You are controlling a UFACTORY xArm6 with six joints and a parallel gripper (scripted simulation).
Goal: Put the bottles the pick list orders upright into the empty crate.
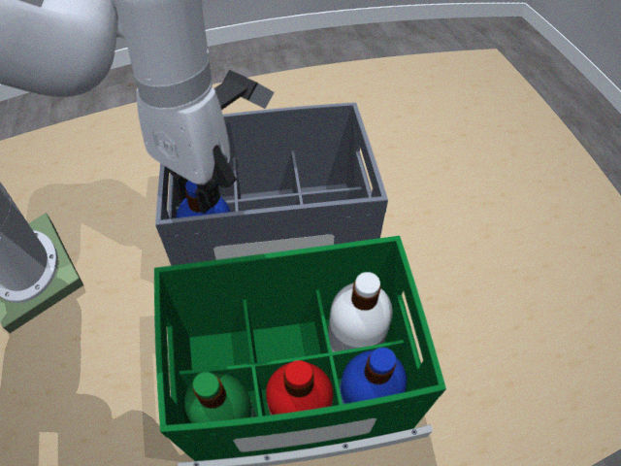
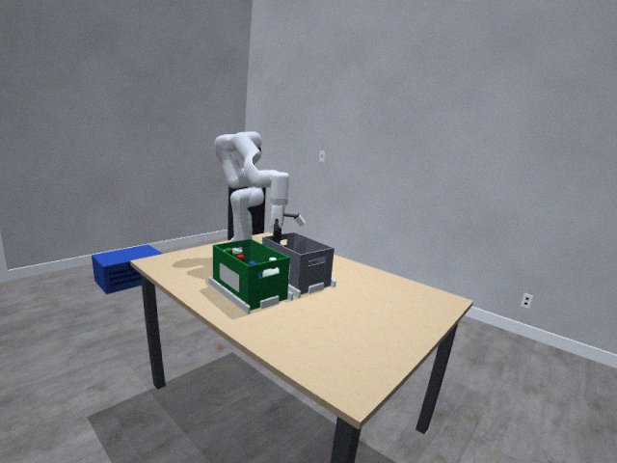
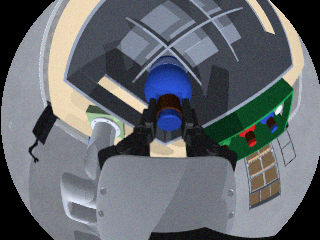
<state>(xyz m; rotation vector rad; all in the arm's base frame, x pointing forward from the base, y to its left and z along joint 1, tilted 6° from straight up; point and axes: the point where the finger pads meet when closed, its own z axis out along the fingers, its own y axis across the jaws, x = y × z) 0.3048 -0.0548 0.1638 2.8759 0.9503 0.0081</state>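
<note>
Now: the grey crate 9 cm ahead of my hand, 3 cm to the left of it and 10 cm below it. Also, from my hand: green crate 5 cm ahead, 21 cm to the right, 10 cm below; white-label bottle 15 cm ahead, 17 cm to the right, 9 cm below; green bottle 4 cm behind, 24 cm to the right, 9 cm below.
</note>
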